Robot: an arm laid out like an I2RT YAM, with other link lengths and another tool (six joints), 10 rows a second.
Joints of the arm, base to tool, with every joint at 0 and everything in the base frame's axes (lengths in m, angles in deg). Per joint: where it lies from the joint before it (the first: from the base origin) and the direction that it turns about. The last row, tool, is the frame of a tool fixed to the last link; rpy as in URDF.
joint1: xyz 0 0 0.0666 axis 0 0 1
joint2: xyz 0.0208 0.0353 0.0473 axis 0 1 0
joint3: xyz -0.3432 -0.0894 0 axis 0 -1 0
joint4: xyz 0.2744 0.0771 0.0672 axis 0 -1 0
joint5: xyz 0.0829 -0.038 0.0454 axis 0 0 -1
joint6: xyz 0.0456 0 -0.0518 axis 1 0 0
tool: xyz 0.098 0.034 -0.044 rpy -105.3 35.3 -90
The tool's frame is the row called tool.
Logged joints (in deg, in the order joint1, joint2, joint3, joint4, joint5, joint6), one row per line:
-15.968, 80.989, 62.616, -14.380, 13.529, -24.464
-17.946, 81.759, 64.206, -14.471, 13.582, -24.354
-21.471, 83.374, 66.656, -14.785, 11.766, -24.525
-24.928, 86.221, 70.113, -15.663, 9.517, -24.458
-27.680, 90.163, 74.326, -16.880, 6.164, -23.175
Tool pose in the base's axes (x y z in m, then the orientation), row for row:
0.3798, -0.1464, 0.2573, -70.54, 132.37, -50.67
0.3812, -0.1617, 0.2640, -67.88, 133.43, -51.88
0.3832, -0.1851, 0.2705, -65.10, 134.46, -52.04
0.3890, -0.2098, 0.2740, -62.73, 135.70, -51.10
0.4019, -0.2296, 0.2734, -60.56, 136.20, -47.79
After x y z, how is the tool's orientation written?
As a rotation vector, in degrees.
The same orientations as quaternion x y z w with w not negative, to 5 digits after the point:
-0.43760, 0.82117, -0.31434, 0.18807
-0.42087, 0.82729, -0.32167, 0.18705
-0.40409, 0.83462, -0.32302, 0.18914
-0.38975, 0.84312, -0.31749, 0.19090
-0.37880, 0.85193, -0.29893, 0.20338

